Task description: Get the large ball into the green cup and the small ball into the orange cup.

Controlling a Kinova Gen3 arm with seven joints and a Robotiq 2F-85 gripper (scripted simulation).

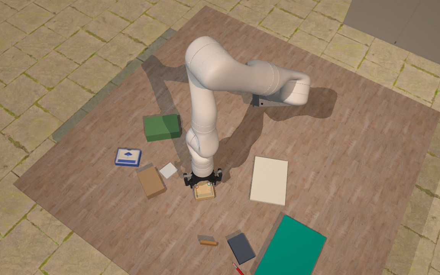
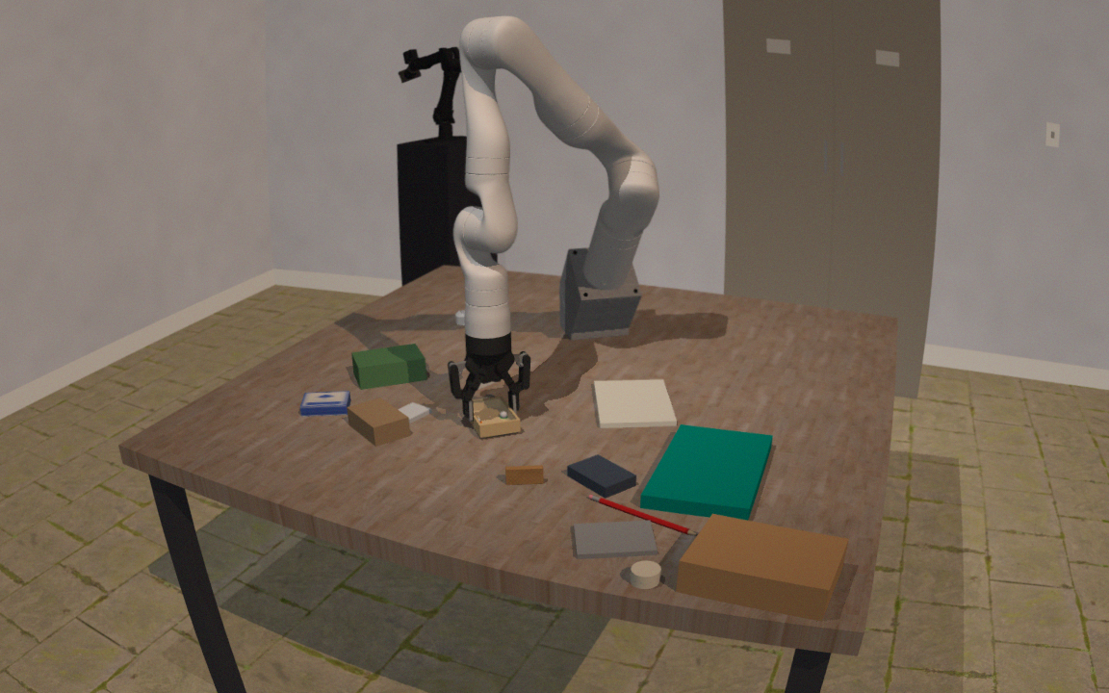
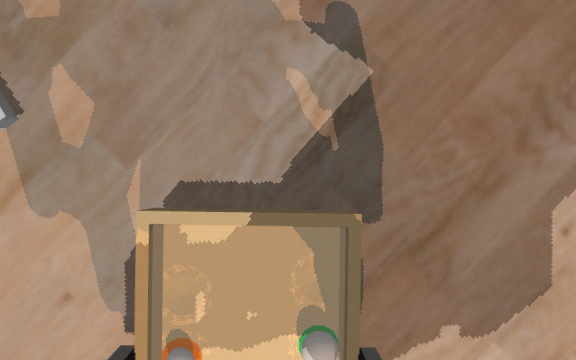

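The wooden puzzle box lies 2 cm below my hand. Round my hand: white tile (14 cm to the right, 5 cm ahead, 2 cm below); then brown block (14 cm to the right, 14 cm ahead, 1 cm below); then cream slab (21 cm behind, 15 cm to the left, 2 cm below).
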